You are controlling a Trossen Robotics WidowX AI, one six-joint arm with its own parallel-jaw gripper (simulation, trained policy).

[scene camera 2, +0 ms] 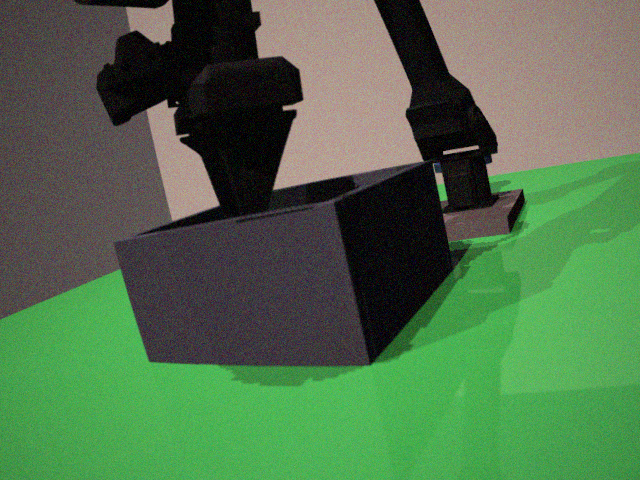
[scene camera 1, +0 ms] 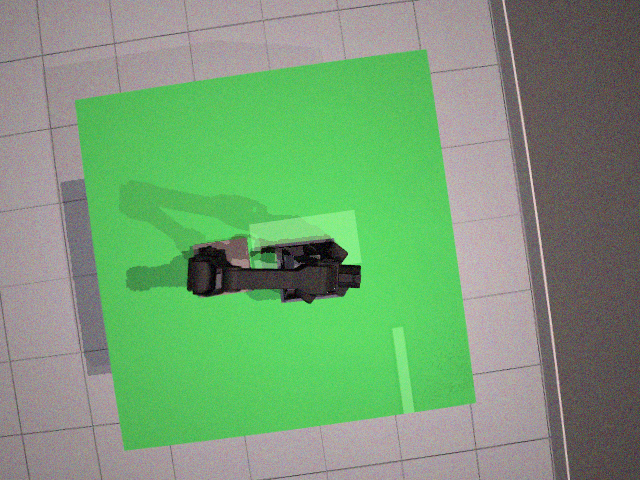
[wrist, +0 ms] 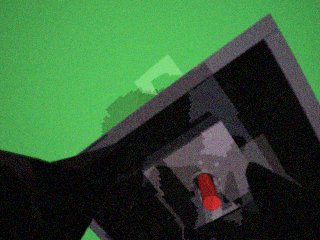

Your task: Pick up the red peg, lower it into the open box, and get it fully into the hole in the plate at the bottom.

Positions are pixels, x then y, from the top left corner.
dark box: scene camera 2 329, 275; scene camera 1 285, 253; wrist 253, 84
